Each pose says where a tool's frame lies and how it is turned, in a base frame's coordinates. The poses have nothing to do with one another.
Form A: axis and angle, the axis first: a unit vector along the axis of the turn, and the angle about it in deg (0 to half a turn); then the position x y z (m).
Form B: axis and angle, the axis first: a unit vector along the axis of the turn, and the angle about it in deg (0 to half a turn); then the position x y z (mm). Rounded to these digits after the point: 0 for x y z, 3 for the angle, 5 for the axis.
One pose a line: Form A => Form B
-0.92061, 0.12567, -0.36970, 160.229, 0.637, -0.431, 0.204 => -0.92061, 0.12567, -0.36970, 160.229, 637, -431, 204
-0.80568, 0.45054, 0.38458, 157.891, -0.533, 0.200, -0.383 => -0.80568, 0.45054, 0.38458, 157.891, -533, 200, -383
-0.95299, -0.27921, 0.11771, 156.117, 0.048, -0.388, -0.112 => -0.95299, -0.27921, 0.11771, 156.117, 48, -388, -112
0.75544, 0.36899, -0.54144, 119.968, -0.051, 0.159, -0.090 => 0.75544, 0.36899, -0.54144, 119.968, -51, 159, -90
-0.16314, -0.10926, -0.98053, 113.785, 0.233, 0.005, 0.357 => -0.16314, -0.10926, -0.98053, 113.785, 233, 5, 357
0.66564, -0.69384, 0.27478, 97.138, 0.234, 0.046, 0.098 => 0.66564, -0.69384, 0.27478, 97.138, 234, 46, 98
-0.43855, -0.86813, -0.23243, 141.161, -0.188, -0.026, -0.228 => -0.43855, -0.86813, -0.23243, 141.161, -188, -26, -228
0.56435, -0.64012, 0.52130, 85.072, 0.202, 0.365, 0.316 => 0.56435, -0.64012, 0.52130, 85.072, 202, 365, 316
